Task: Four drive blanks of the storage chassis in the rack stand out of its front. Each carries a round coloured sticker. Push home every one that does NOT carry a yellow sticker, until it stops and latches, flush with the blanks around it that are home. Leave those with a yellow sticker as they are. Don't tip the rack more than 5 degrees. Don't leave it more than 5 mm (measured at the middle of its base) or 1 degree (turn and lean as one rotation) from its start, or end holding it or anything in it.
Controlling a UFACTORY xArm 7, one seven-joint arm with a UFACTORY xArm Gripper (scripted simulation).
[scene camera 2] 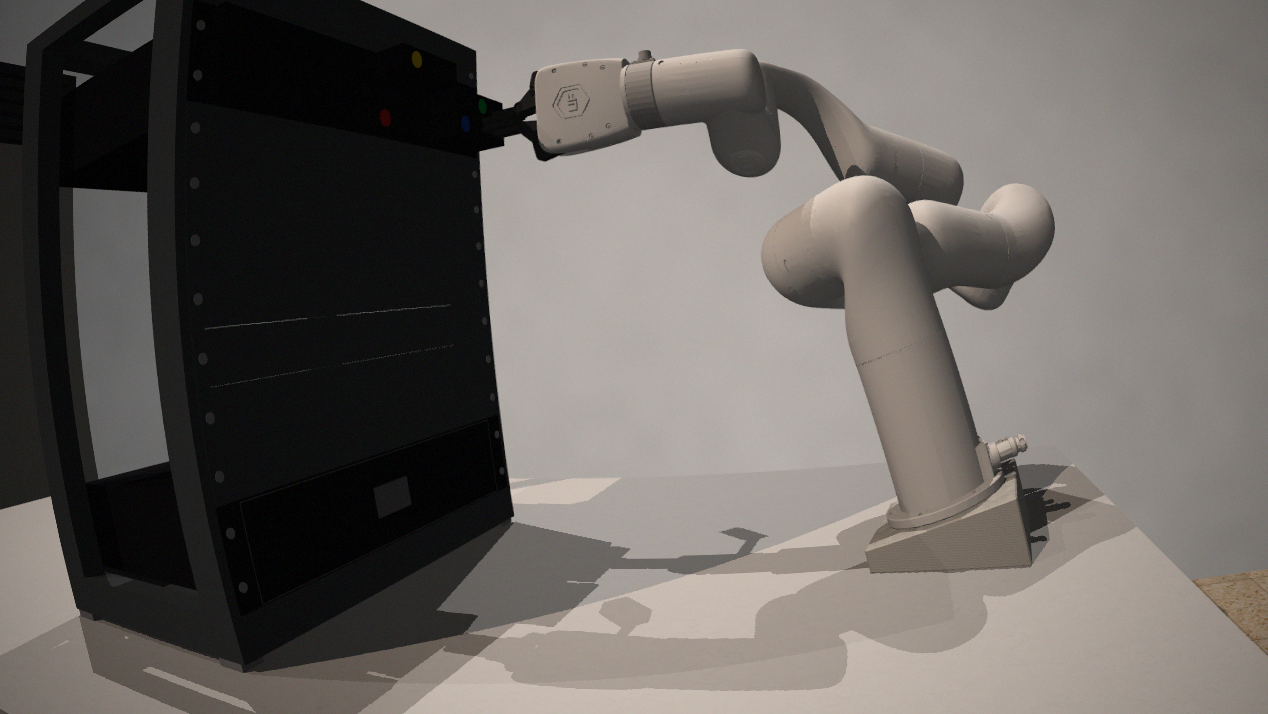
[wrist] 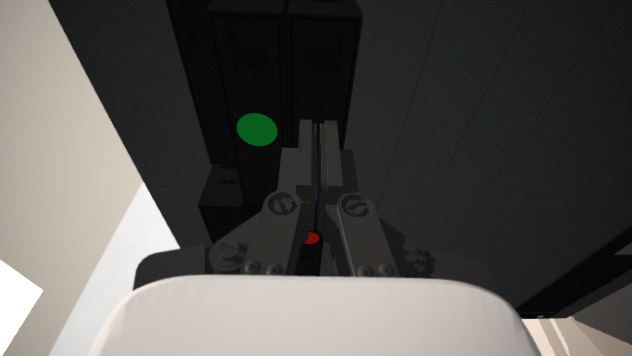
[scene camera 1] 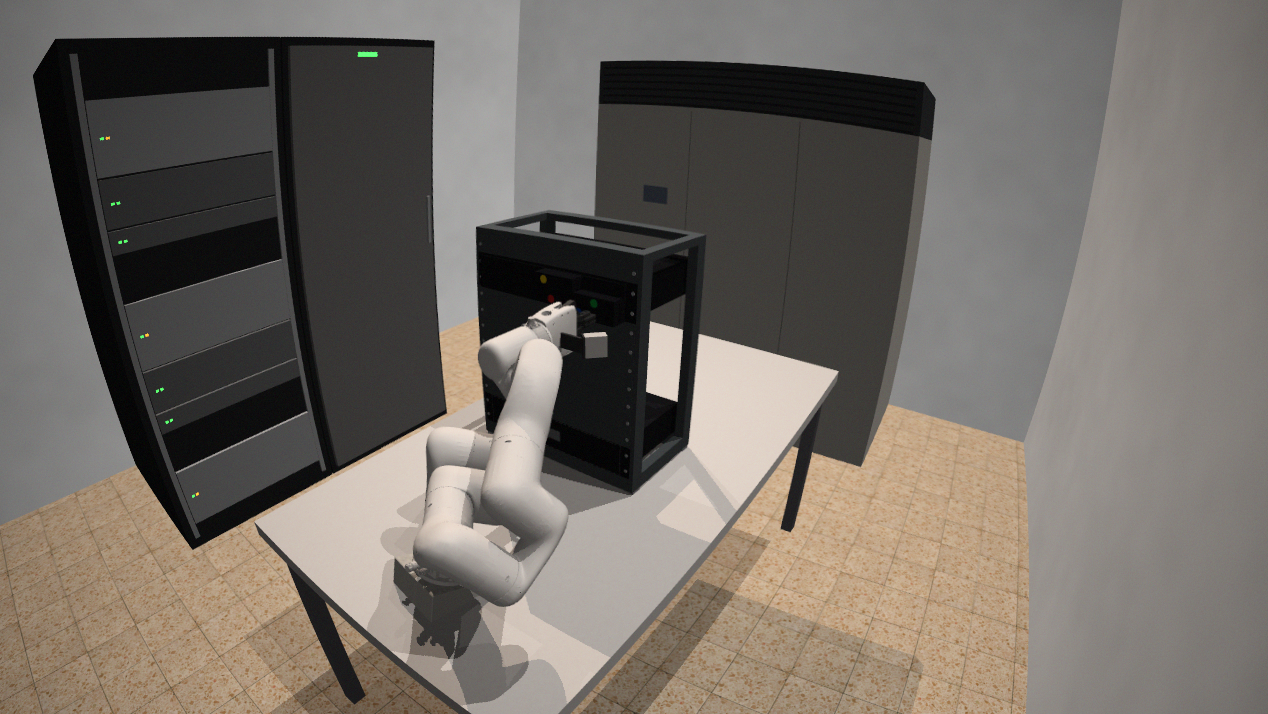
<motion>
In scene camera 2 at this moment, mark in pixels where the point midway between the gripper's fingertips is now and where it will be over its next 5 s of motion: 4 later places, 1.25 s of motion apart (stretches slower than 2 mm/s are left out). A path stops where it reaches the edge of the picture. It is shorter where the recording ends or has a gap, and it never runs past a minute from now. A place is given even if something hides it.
My gripper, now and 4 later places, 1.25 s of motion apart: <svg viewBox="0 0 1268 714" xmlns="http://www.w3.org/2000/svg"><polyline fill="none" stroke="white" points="487,127 472,131 462,133 457,135 525,117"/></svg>
</motion>
